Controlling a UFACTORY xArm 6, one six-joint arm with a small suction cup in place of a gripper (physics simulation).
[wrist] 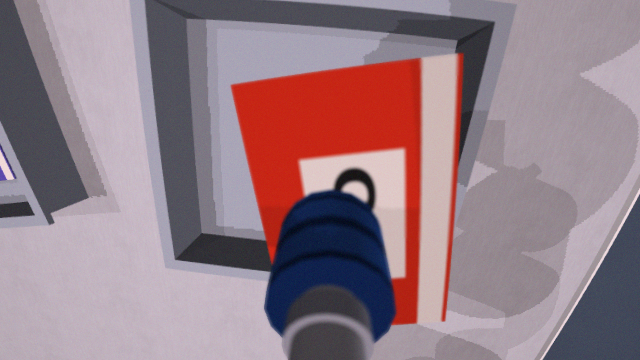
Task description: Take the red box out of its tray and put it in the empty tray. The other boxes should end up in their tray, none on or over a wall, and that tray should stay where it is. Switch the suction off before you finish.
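Frame: origin at the arm's base, x down, y ahead, z right, level; centimetres.
Seen in the pictures: hand, tool point: (330,217).
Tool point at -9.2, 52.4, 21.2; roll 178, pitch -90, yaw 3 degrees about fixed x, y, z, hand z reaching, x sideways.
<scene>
Offsets run from my tool point to a thing's top centre, as dx, dy, dz. "spot": to the spot under its first point. Level surfaces: height alone.
The red box {-1.1, +0.4, +0.8} (325,110) hangs on my suction cup (332,225), which covers part of its white label. My gripper is shut on the red box. The box appears above the tray {spot: +9.5, +0.5, -13.5} (156,150), overlapping its right and lower walls in the wrist view. This grey tray shows a bare floor to the left of and above the box; the part under the box is hidden. Part of another grey tray {spot: +13.3, +2.3, -28.0} (45,125) shows at the left edge, with a sliver of a purple box {spot: +9.5, -1.7, -29.0} (4,175) inside it. The other boxes do not show.
A strip of pale table top {dx +14.5} (115,300) lies between the two trays. Shadows of the arm fall on the table to the right of the near tray. The table's edge runs diagonally at the lower right, with a dark blue surface (605,295) beyond it.
</scene>
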